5 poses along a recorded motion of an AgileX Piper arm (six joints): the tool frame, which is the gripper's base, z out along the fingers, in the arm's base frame.
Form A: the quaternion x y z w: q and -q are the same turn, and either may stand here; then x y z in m.
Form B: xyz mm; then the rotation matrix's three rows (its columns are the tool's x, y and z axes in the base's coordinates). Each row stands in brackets. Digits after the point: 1 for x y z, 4 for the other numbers.
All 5 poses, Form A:
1: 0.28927 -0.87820 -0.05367 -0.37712 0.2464 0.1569 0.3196
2: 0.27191 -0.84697 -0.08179 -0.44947 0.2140 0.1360 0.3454
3: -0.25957 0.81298 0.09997 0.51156 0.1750 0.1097 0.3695
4: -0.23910 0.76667 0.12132 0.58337 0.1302 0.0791 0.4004
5: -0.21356 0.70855 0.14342 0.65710 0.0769 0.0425 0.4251
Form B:
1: [246.4 156.9 319.6], [[-0.5482 -0.5485 0.6313], [-0.4676 0.8269 0.3124], [-0.6934 -0.1239 -0.7098]]
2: [214.0 136.0 345.4], [[-0.4481 -0.5341 0.7169], [-0.3871 0.8388 0.3830], [-0.8058 -0.1059 -0.5826]]
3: [175.0 109.7 369.5], [[-0.3419 -0.5243 0.7799], [-0.3198 0.8453 0.4281], [-0.8837 -0.1030 -0.4566]]
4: [130.2 79.1 400.4], [[-0.2050 -0.5082 0.8365], [-0.2251 0.8562 0.4650], [-0.9525 -0.0929 -0.2899]]
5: [76.9 42.5 425.1], [[-0.0452 -0.4911 0.8699], [-0.1142 0.8676 0.4839], [-0.9924 -0.0774 -0.0953]]
